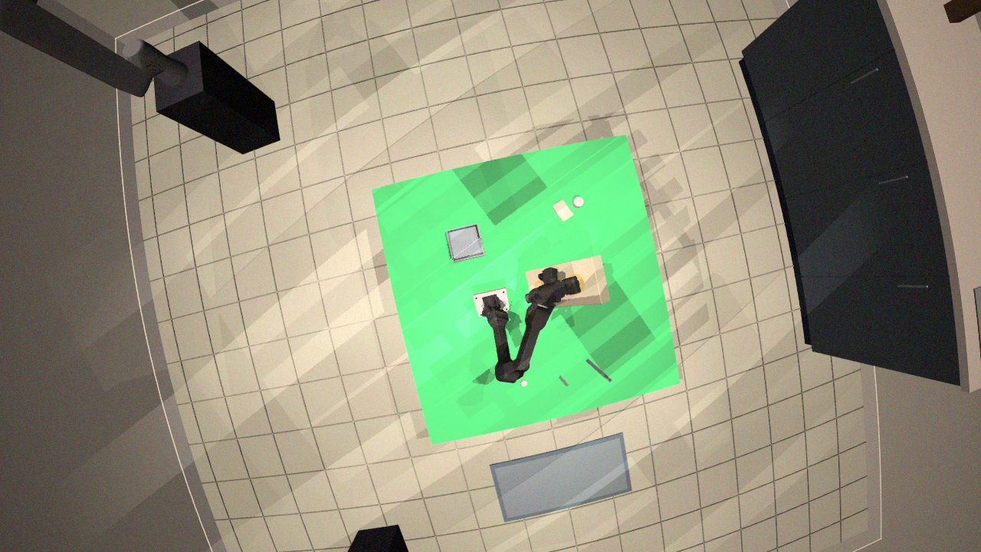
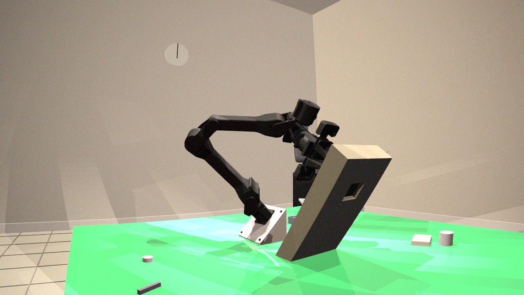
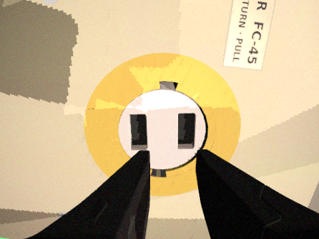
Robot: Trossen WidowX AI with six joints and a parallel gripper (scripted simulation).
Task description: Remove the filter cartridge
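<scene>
The round white filter cartridge lies 40 mm ahead of my gripper tip and 30 mm below it. From my gripper tip the other things lie so: beige block 330 mm to the left, 240 mm below, 110 mm ahead; then small white cylinder 350 mm to the left, 230 mm below, 190 mm ahead; then tan service panel 100 mm below, 10 mm behind.
</scene>
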